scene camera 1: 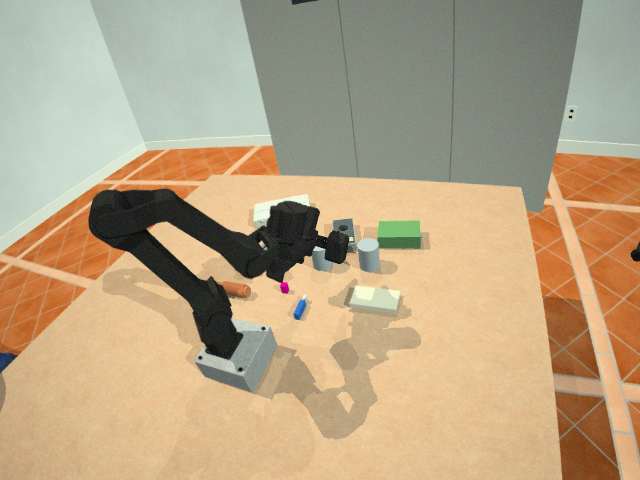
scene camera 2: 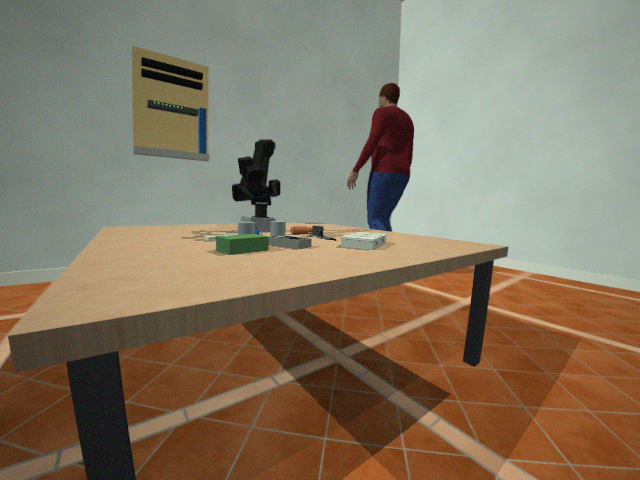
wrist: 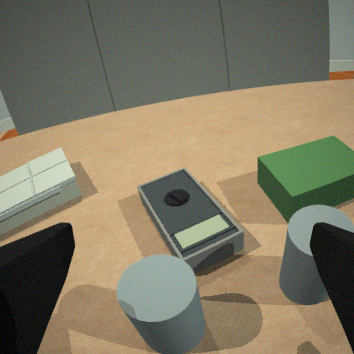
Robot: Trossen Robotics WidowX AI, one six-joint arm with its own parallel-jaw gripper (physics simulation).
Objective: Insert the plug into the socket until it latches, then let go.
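Where they show: gripper, fingertip midpoint: (scene camera 1: 320,227) (scene camera 2: 265,196) (wrist: 195,237); arm's base, link origin: (scene camera 1: 224,343) (scene camera 2: 260,217).
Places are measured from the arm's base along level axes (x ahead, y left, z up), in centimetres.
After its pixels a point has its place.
Observation:
A small blue plug (scene camera 1: 299,309) {x 16.3, y -9.7, z -4.5 cm} with a pale tip lies flat on the table in front of the arm's base. It does not show in the wrist view. A small dark block (scene camera 2: 317,230) {x 31.7, y 11.1, z -3.6 cm} with a flat dark part beside it, possibly the socket, stands on the table in scene camera 2; in scene camera 1 the arm hides most or all of it. My gripper (scene camera 1: 306,258) (scene camera 2: 257,190) {x 30.7, y -12.1, z 9.3 cm} (wrist: 195,237) {x 30.7, y -12.1, z 9.3 cm} is open and empty. It hangs above the table, beyond the plug, near two grey cylinders, with one finger at each side of the wrist view.
Grey cylinders (scene camera 1: 368,254) (wrist: 162,300) stand before a dialled grey box (scene camera 1: 341,235) (scene camera 2: 290,241) {x 51.1, y -13.3, z -4.4 cm} (wrist: 190,215) {x 45.5, y -11.9, z -3.9 cm}. A green block (scene camera 1: 399,234) {x 46.1, y -28.1, z -2.4 cm} (scene camera 2: 241,243) {x 53.1, y -29.4, z -3.7 cm} (wrist: 300,172) {x 47.3, y -24.6, z -2.4 cm} and white box (scene camera 2: 363,240) {x 62.8, y 6.1, z -3.6 cm} (wrist: 40,182) {x 55.8, y 8.1, z -3.0 cm} flank it. A pale block (scene camera 1: 374,299) {x 23.4, y -26.1, z -4.9 cm}, magenta piece (scene camera 1: 284,287) {x 22.1, y -3.1, z -4.2 cm} and orange cylinder (scene camera 1: 237,289) {x 18.0, y 8.5, z -3.4 cm} lie nearer.

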